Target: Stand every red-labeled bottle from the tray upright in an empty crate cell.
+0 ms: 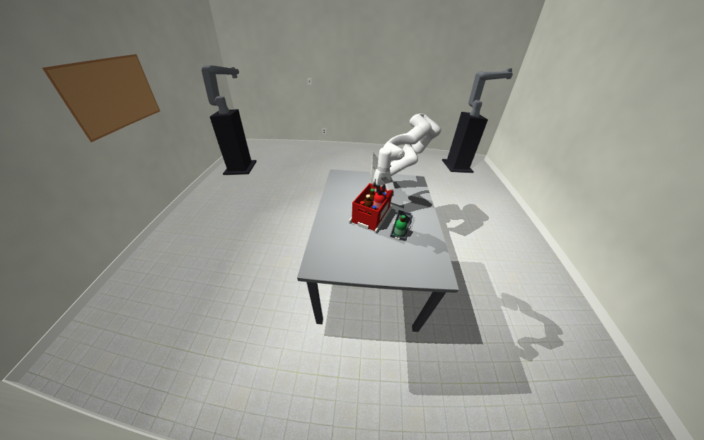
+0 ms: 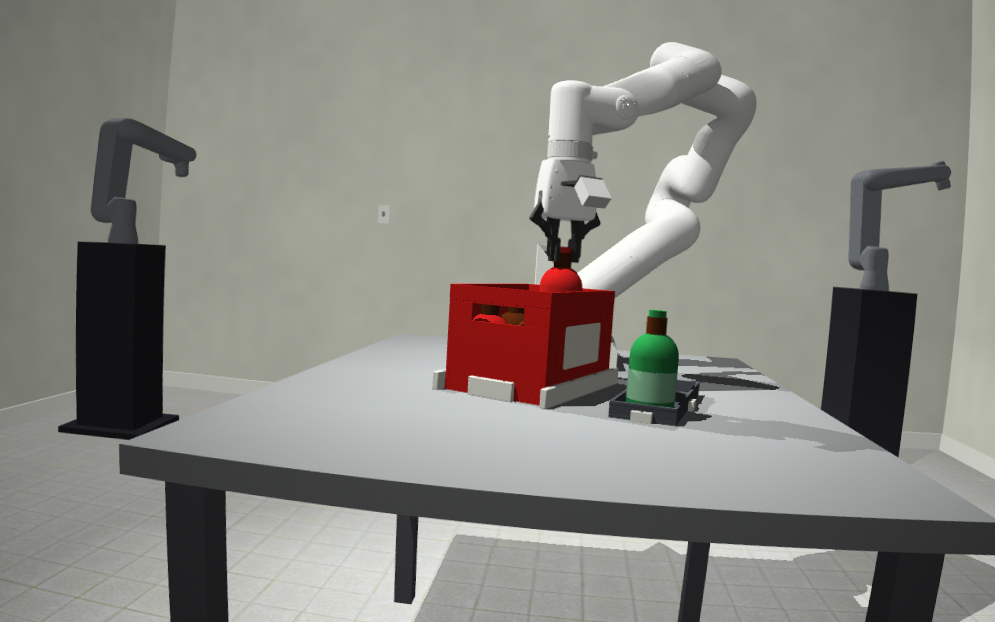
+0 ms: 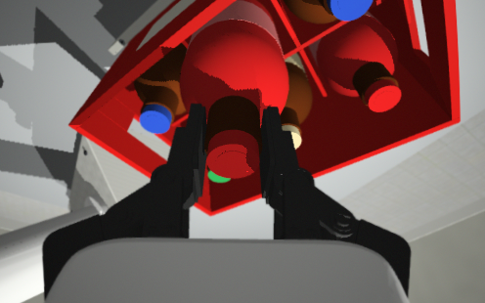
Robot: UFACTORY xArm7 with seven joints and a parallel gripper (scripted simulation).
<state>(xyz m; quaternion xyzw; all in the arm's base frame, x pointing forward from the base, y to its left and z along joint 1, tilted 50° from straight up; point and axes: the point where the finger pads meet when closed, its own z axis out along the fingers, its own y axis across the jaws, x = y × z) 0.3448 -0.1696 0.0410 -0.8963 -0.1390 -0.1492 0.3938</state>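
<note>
The red-labeled bottle is 70 mm below my hand. Round my hand: brown bottle 160 mm below, 70 mm to the right, 50 mm behind; then red crate 160 mm below, 40 mm to the right, 20 mm behind; then green bottle 170 mm ahead, 160 mm below, 130 mm to the left.
</note>
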